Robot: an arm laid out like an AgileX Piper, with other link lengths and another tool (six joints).
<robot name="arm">
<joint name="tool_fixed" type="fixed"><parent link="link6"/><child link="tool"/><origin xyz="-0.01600 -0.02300 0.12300" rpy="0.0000 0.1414 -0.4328"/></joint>
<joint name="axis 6" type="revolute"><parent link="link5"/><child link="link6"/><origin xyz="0.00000 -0.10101 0.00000" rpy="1.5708 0.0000 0.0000"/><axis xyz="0 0 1"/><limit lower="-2.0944" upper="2.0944"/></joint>
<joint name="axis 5" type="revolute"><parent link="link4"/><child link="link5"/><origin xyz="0.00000 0.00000 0.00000" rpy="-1.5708 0.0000 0.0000"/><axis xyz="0 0 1"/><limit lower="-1.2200" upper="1.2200"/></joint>
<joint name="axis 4" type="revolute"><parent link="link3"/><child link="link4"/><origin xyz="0.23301 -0.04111 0.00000" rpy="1.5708 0.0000 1.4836"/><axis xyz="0 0 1"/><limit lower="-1.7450" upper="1.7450"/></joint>
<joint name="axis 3" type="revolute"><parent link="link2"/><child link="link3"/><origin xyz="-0.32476 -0.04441 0.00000"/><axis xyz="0 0 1"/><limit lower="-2.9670" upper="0.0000"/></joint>
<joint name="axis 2" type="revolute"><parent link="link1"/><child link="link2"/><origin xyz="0.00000 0.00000 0.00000" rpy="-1.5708 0.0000 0.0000"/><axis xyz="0 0 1"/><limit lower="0.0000" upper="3.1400"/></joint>
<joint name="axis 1" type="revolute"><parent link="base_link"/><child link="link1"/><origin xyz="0.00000 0.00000 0.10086"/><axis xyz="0 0 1"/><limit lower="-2.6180" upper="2.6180"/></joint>
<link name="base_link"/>
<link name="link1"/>
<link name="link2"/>
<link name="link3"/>
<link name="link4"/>
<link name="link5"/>
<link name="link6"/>
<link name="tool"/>
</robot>
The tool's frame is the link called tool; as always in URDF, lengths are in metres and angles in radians.
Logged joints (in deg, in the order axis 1, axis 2, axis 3, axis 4, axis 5, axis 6), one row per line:
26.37 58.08 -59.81 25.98 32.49 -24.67
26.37 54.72 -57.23 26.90 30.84 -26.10
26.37 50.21 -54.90 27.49 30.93 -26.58
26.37 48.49 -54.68 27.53 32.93 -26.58
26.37 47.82 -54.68 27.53 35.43 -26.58
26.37 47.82 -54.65 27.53 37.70 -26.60
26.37 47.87 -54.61 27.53 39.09 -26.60
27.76 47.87 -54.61 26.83 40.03 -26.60
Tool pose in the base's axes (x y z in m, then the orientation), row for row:
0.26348 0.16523 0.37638 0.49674 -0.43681 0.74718 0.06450
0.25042 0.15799 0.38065 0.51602 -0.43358 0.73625 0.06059
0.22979 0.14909 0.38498 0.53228 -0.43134 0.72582 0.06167
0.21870 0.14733 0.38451 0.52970 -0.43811 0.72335 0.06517
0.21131 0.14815 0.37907 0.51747 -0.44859 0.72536 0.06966
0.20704 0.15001 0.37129 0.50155 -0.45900 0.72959 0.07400
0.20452 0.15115 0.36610 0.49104 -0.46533 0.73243 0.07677
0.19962 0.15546 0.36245 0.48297 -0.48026 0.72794 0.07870
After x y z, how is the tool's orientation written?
As a quaternion, w x y z.
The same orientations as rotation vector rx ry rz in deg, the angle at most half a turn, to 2 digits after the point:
-60.61 103.68 8.95
-59.66 101.31 8.34
-58.94 99.18 8.43
-59.93 98.95 8.92
-61.69 99.75 9.58
-63.56 101.03 10.25
-64.73 101.89 10.68
-67.05 101.62 10.99

